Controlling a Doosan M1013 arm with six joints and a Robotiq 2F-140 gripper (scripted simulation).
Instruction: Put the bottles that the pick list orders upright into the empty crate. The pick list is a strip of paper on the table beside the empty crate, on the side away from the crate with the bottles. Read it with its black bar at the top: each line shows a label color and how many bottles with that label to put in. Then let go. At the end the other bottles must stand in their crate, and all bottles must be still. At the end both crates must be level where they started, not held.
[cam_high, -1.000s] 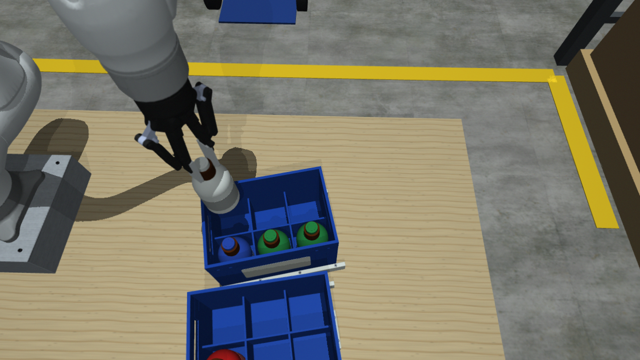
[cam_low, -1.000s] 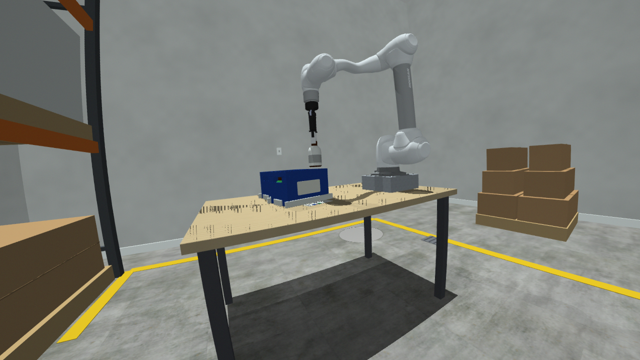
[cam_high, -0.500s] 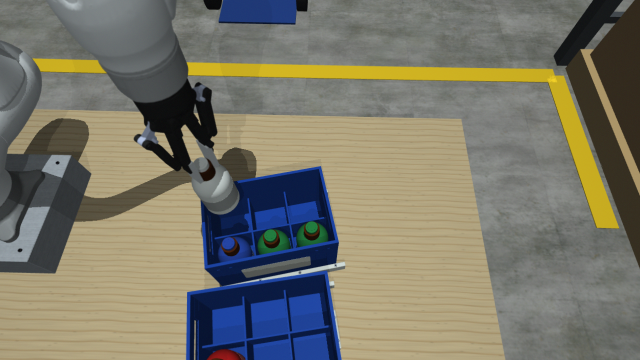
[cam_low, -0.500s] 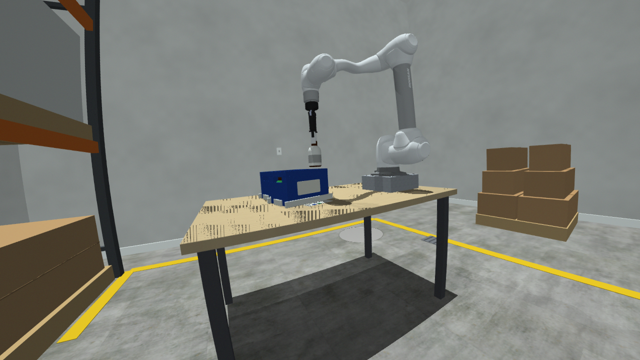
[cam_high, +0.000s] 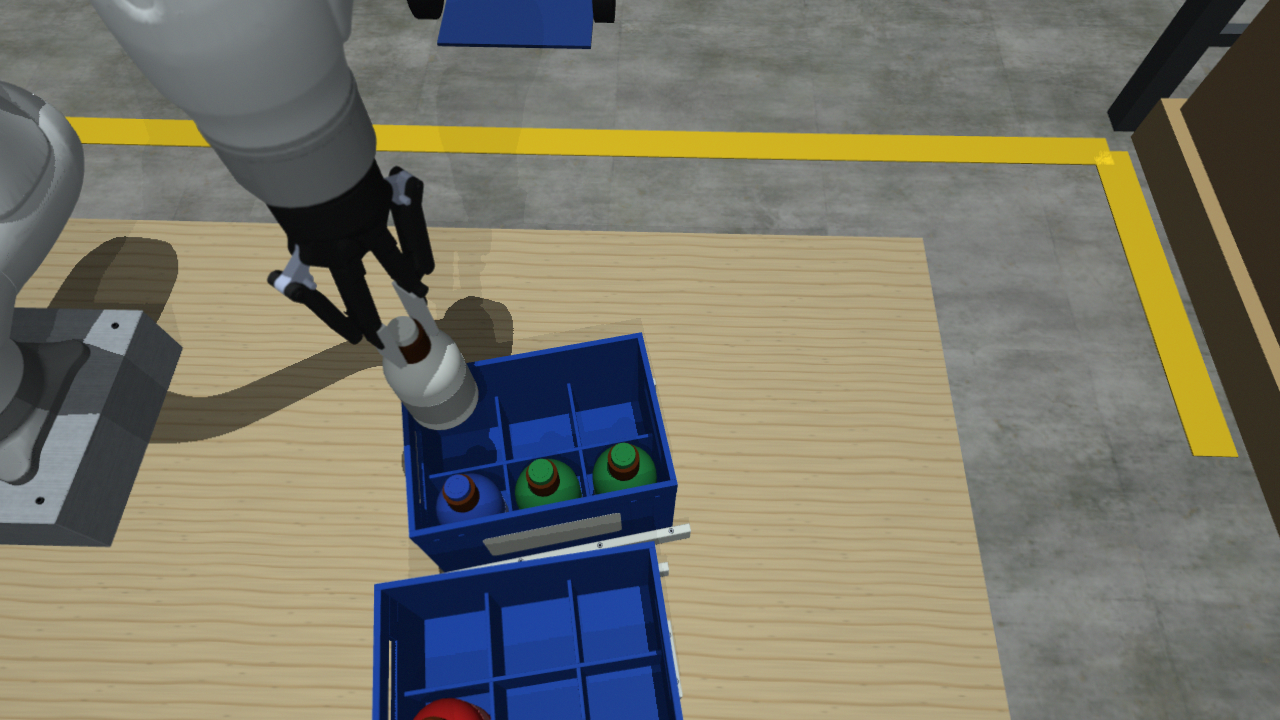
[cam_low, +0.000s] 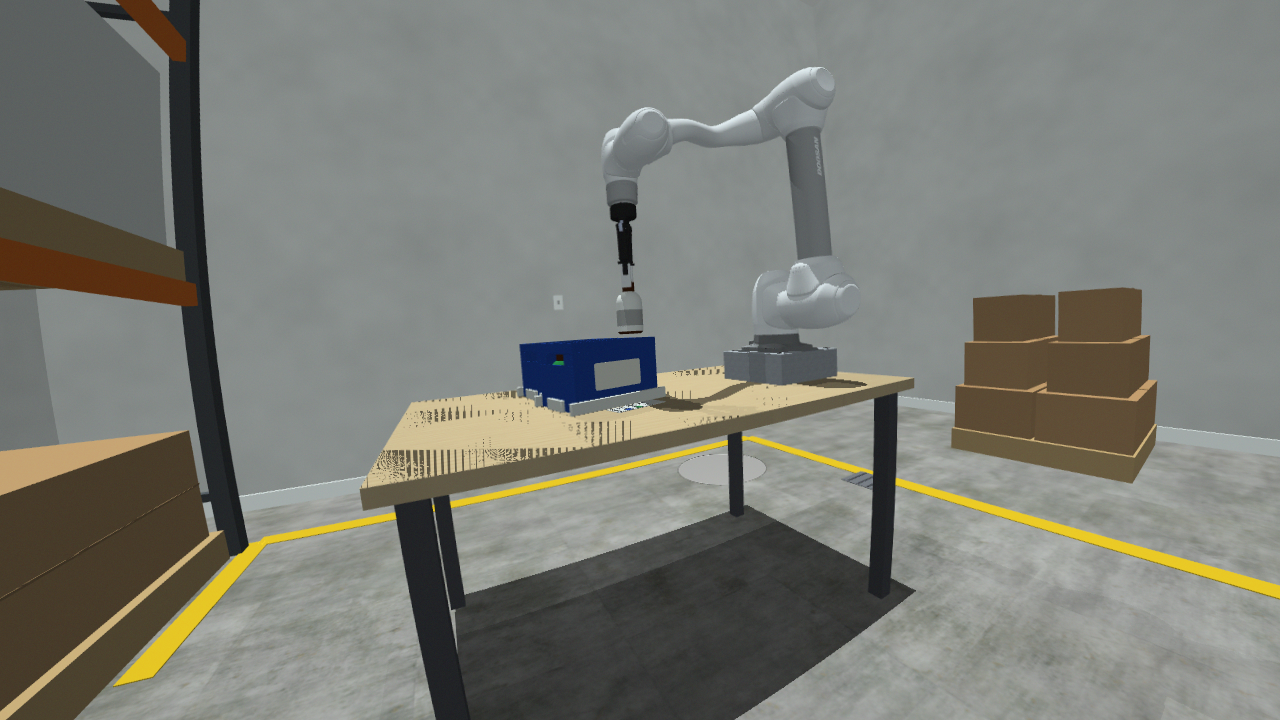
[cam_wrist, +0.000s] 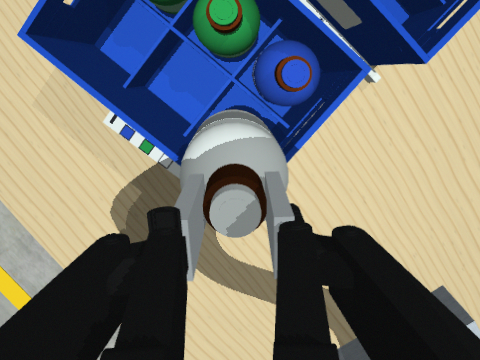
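My hand is 80 mm above the white bottle. Also, from my hand: pick list: 50 mm ahead, 110 mm to the left, 350 mm below; blue bottle: 20 mm ahead, 80 mm to the right, 260 mm below; red bottle: 30 mm ahead, 320 mm to the right, 260 mm below.
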